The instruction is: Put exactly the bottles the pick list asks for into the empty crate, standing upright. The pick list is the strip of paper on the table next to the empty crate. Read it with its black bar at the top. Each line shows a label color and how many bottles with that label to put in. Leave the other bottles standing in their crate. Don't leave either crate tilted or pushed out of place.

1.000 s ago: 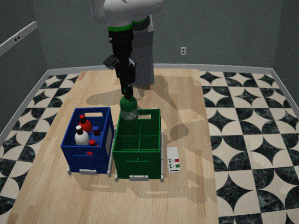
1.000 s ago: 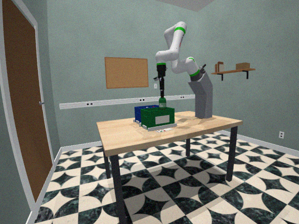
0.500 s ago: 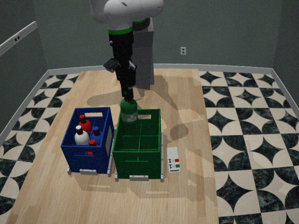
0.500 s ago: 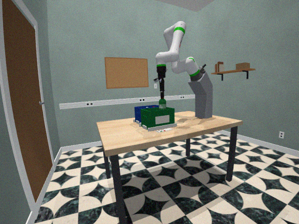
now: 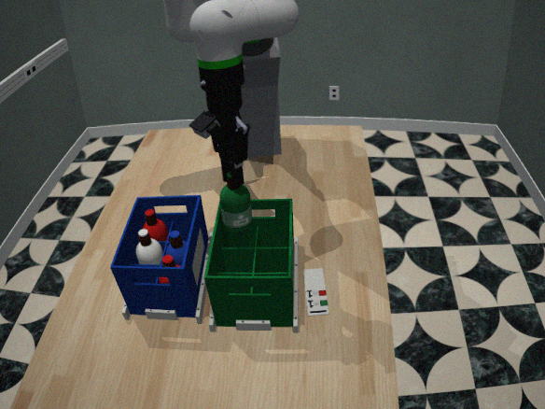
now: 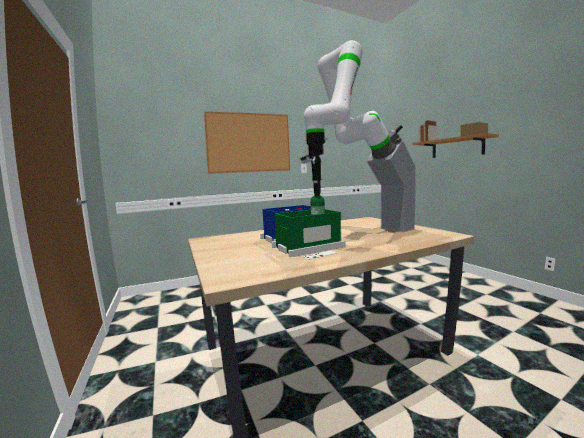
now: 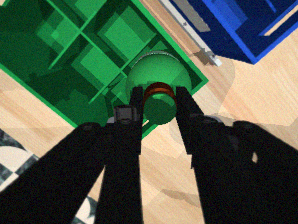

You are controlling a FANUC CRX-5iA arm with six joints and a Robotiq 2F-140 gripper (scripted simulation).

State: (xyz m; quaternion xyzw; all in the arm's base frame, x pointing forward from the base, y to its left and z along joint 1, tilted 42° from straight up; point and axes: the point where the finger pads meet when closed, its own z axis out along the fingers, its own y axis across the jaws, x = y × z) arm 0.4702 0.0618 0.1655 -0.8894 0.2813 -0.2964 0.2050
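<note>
The green bottle is 80 mm below my hand. Also, from my hand: blue bottle: 210 mm below, 130 mm to the right, 100 mm ahead; then green crate: 210 mm below, 70 mm ahead, 60 mm to the left; then blue crate: 210 mm below, 170 mm to the right, 110 mm ahead.
</note>
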